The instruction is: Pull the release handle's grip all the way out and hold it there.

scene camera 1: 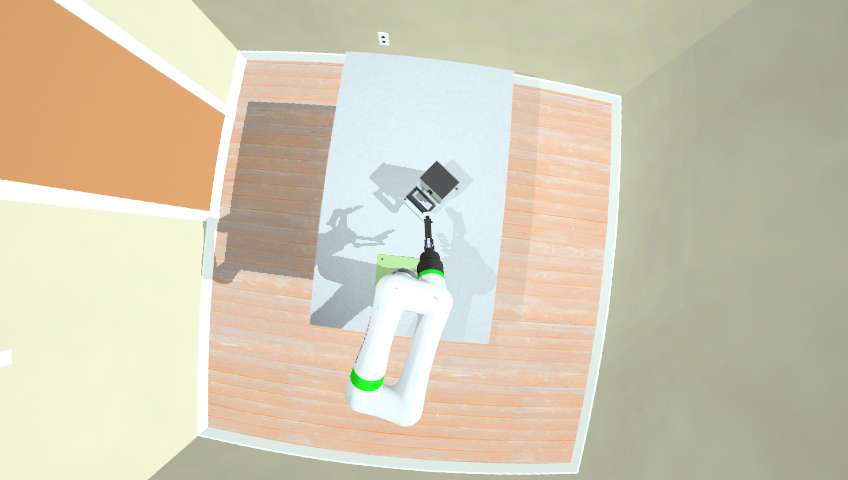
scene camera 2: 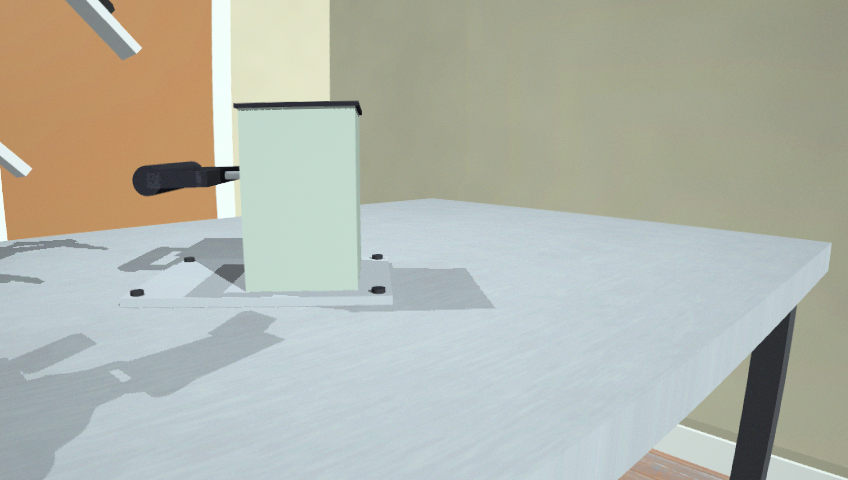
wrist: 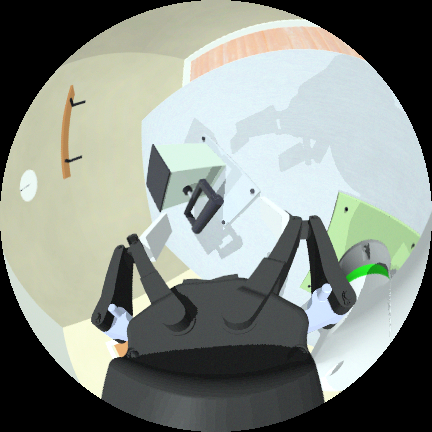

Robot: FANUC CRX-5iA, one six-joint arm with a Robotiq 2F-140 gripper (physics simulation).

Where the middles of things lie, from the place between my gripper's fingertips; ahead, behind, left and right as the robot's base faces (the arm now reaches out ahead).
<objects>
My gripper is now 160 mm short of the bolted base plate (wrist: 233, 185), 30 mm to the right of it and 160 mm above it.
</objects>
